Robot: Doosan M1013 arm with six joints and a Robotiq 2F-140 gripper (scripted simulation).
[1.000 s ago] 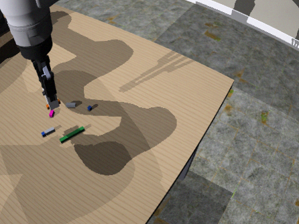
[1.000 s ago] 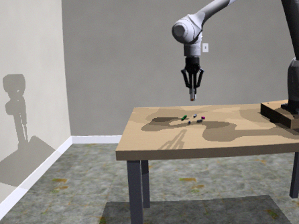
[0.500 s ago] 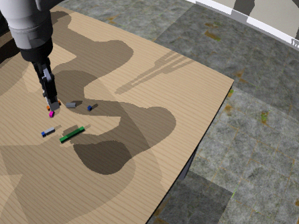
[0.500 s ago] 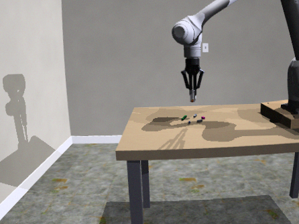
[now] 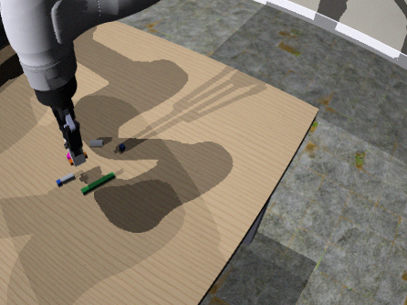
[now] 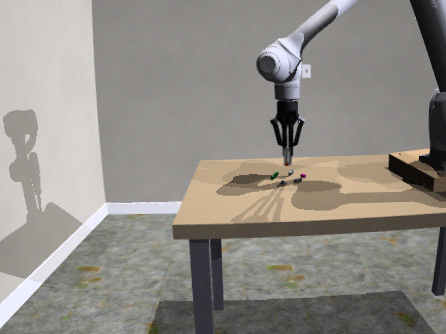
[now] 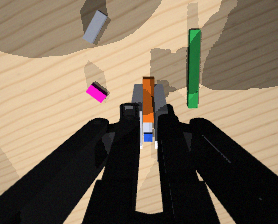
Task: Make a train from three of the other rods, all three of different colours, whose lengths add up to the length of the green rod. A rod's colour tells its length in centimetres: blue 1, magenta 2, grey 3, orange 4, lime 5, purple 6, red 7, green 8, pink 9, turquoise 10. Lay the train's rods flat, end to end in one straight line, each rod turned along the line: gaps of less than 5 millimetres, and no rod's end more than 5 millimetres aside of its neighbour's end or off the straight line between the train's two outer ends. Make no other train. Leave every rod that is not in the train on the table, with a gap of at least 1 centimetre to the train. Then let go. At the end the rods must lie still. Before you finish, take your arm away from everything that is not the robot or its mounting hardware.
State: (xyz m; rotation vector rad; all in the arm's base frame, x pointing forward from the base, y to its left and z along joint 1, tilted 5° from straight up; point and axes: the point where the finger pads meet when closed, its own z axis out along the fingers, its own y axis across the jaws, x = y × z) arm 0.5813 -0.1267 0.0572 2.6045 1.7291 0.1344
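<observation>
The green rod is 7 cm below my hand and 5 cm ahead of it. The rest, counted from my hand: orange rod: 3 cm below; magenta rod: 7 cm below, 5 cm behind, 2 cm to the left.
</observation>
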